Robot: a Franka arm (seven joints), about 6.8 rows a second.
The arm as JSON. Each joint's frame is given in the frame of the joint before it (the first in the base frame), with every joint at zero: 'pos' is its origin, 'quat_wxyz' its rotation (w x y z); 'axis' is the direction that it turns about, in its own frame. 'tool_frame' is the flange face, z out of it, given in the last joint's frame.
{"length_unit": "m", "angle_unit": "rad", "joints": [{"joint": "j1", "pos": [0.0, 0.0, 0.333], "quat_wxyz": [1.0, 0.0, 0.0, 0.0], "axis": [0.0, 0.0, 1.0]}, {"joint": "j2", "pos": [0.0, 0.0, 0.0], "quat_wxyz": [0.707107, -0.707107, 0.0, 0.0], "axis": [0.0, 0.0, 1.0]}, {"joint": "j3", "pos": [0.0, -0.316, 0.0], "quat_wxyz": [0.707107, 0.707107, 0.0, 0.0], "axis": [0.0, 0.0, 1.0]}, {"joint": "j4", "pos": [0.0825, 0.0, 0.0], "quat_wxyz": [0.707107, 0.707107, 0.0, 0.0], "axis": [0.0, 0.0, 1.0]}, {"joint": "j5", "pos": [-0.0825, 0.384, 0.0], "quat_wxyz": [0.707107, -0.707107, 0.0, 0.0], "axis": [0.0, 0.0, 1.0]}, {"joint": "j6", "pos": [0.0, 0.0, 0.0], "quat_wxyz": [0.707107, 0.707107, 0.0, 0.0], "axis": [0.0, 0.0, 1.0]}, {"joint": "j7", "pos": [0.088, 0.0, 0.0], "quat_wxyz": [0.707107, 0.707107, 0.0, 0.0], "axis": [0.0, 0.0, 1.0]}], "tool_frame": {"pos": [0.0, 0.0, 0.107], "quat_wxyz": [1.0, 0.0, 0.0, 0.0]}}
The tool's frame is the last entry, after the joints.
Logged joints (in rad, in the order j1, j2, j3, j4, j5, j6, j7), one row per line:
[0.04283, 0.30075, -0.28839, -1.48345, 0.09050, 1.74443, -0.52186]
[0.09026, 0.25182, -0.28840, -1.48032, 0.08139, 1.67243, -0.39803]
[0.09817, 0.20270, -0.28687, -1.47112, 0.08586, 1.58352, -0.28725]
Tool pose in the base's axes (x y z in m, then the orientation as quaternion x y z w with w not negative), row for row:
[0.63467, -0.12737, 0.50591, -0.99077, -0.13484, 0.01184, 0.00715]
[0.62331, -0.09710, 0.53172, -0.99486, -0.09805, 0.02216, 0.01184]
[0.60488, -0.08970, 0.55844, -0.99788, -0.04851, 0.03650, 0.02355]
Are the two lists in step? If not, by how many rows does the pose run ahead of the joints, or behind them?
They are in step.
